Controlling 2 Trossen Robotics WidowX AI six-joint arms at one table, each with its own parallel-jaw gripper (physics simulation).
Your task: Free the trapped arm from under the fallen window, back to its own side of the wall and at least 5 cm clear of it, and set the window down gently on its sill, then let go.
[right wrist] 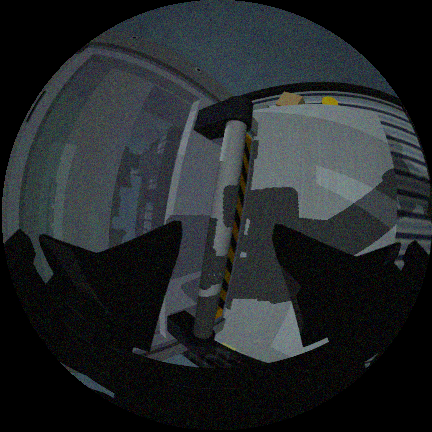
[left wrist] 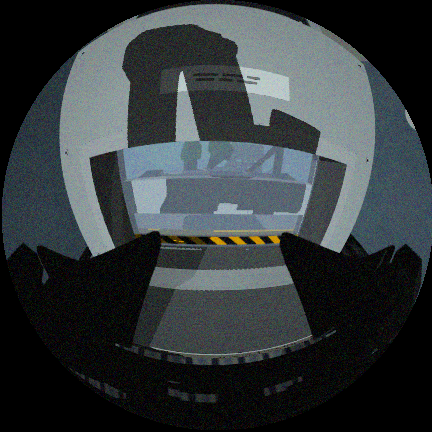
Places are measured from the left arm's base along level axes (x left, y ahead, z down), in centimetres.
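Where they show: left gripper, between the fingertips: (right wrist: 125, 209) (left wrist: 221, 239); right gripper, between the fingertips: (right wrist: 228, 229) (left wrist: 210, 160).
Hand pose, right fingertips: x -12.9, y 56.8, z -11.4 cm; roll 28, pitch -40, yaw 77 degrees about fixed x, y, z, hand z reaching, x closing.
Things, the pixels of their top centre, and the offset from my right fingertips. "spot": a spot on its surface instead.
- yellow striped strip, a spot on its surface: (right wrist: 243, 182) spot: dx +5.7, dy -7.2, dz +12.1 cm
- window's grey bar handle, a spot on its surface: (right wrist: 234, 150) spot: dx +6.0, dy -2.0, dz +1.6 cm
- orange-brown block, centre of its top: (right wrist: 288, 99) dx +27.6, dy -2.4, dz +17.1 cm
- yellow round thing, centre of its top: (right wrist: 329, 101) dx +30.7, dy +7.4, dz +20.5 cm
The window (left wrist: 150, 200) (right wrist: 100, 150) is a clear pane in the wall's opening. Its lower edge has a black and yellow striped strip (left wrist: 220, 240) (right wrist: 243, 182). In the left wrist view that edge is low, at the sill; whether a thin gap remains cannot be told. My left gripper (left wrist: 221, 239) is open and empty, facing the opening from in front of the wall (left wrist: 100, 110). My right gripper (right wrist: 228, 229) is open around the window's grey bar handle (right wrist: 234, 150). The handle runs lengthwise between the spread fingers, apart from both.
A pale label (left wrist: 275, 86) is on the wall above the opening, with dark arm shadows across it. In the right wrist view, black brackets (right wrist: 220, 117) hold the handle's ends. An orange-brown block (right wrist: 290, 98) and a yellow round thing (right wrist: 330, 101) show far off at the upper right.
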